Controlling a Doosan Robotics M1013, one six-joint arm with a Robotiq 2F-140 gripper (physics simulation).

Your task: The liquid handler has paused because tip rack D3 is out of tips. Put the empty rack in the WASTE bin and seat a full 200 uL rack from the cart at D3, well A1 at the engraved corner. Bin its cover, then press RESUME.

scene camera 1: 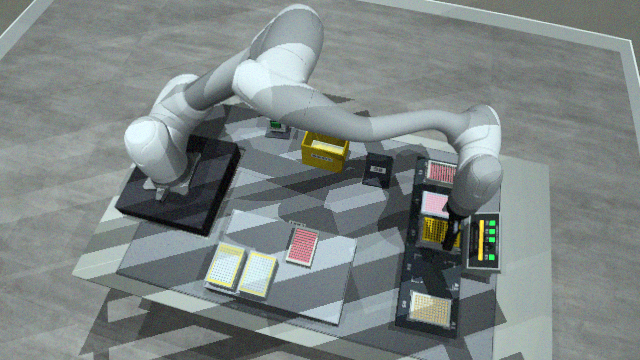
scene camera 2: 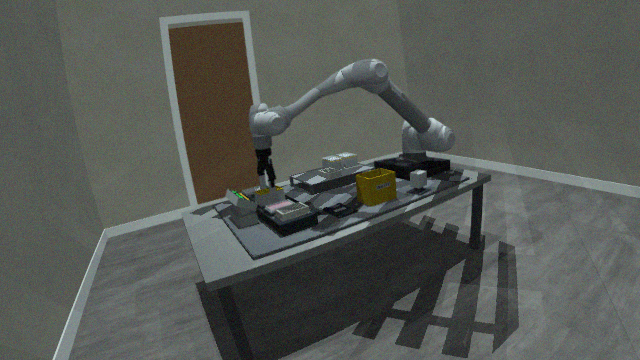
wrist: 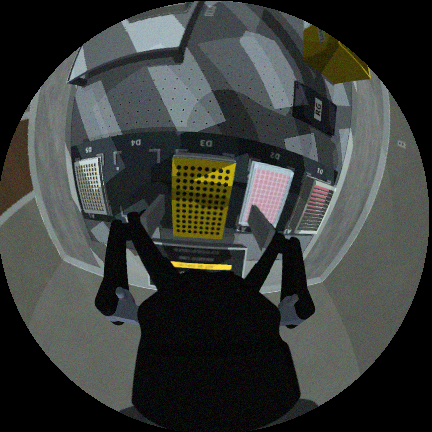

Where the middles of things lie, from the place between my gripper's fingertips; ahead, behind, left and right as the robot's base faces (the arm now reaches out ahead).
I see the tan rack (scene camera 1: 424,308) 2 cm behind my hand, 26 cm to the right of it and 5 cm below it. Also, from my hand: dark plate (scene camera 1: 378,167) (24 cm behind, 25 cm to the left, 11 cm below); then yellow waste bin (scene camera 2: 374,187) (45 cm behind, 28 cm to the left, 5 cm below).
